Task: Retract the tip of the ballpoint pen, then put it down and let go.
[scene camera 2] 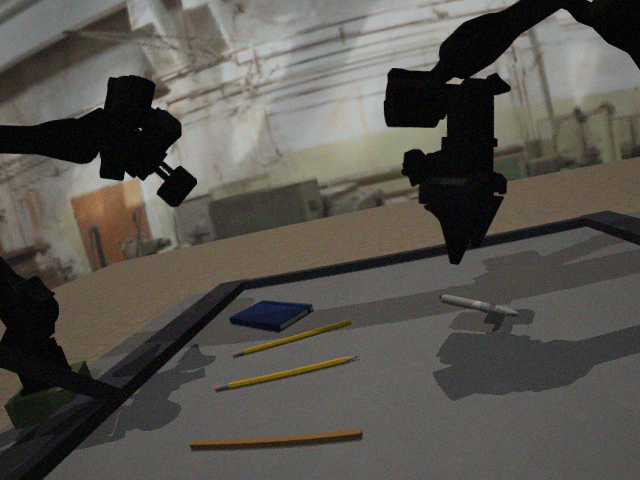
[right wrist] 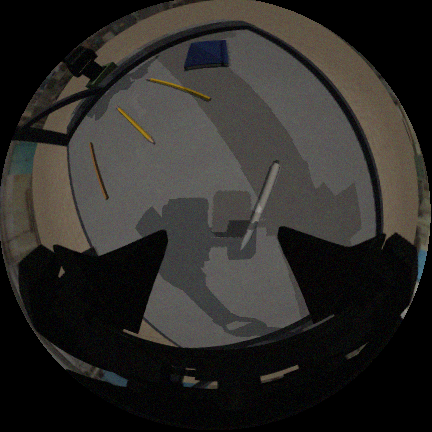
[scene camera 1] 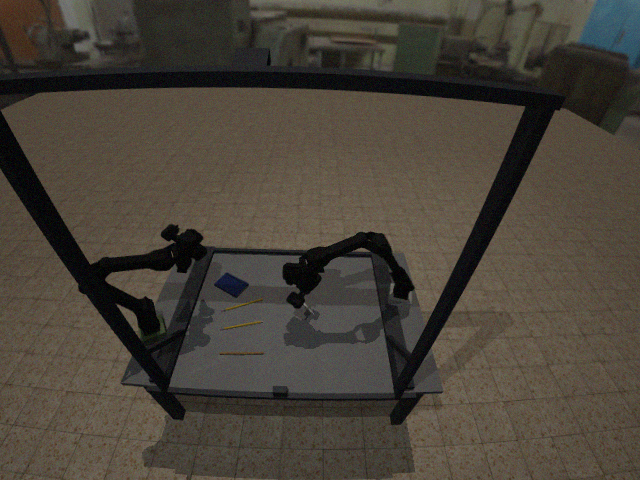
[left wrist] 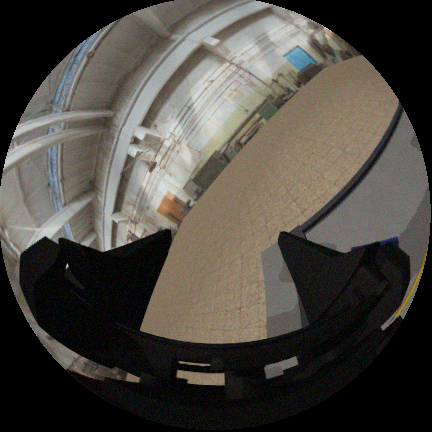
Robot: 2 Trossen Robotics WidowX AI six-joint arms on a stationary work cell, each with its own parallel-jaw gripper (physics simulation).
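Places are measured from the left arm's base along level axes (x left, y back, z up), in metres.
Where they show: left gripper, between the fingertips: (scene camera 2: 161, 166) (left wrist: 226, 236); right gripper, between the fingertips: (scene camera 2: 466, 255) (right wrist: 223, 234); left arm's base, origin of its link: (right wrist: 97, 73) (scene camera 1: 151, 327); right arm's base, origin of its link: (scene camera 1: 401, 293).
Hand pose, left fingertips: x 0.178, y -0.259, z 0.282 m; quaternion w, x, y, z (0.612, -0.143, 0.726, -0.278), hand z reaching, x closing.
Things, the pixels of their top centre, and the offset from my left fingertips.
- white ballpoint pen, centre of its top: (right wrist: 262, 206) (scene camera 2: 476, 299) (scene camera 1: 304, 303) dx -0.349, dy -0.373, dz -0.309 m
- blue book, centre of its top: (scene camera 2: 269, 311) (right wrist: 206, 49) (scene camera 1: 231, 283) dx -0.081, dy -0.121, dz -0.310 m
- orange-brown stick, centre of its top: (scene camera 2: 270, 439) (right wrist: 94, 166) (scene camera 1: 241, 352) dx -0.440, dy -0.036, dz -0.315 m
A white ballpoint pen (scene camera 1: 308, 308) (scene camera 2: 467, 303) (right wrist: 268, 186) lies on the table, right of the pencils in both scene views. Its tapered end points right in scene camera 2 and down between the fingers in the right wrist view; whether the writing tip sticks out is too small to tell. My right gripper (scene camera 2: 464, 253) (right wrist: 223, 234) is open and empty, above the table near the pen, fingers pointing down, apart from it. My left gripper (left wrist: 226, 236) is open and empty, raised near the table's left side, far from the pen.
A blue book (scene camera 1: 231, 284) (scene camera 2: 271, 315) (right wrist: 206, 54) lies at the back left. Two yellow pencils (scene camera 2: 292, 338) (scene camera 2: 289, 373) and an orange-brown stick (scene camera 2: 276, 439) (right wrist: 99, 171) lie left of the pen in scene camera 2. Dark frame posts (scene camera 1: 478, 232) rise around the table.
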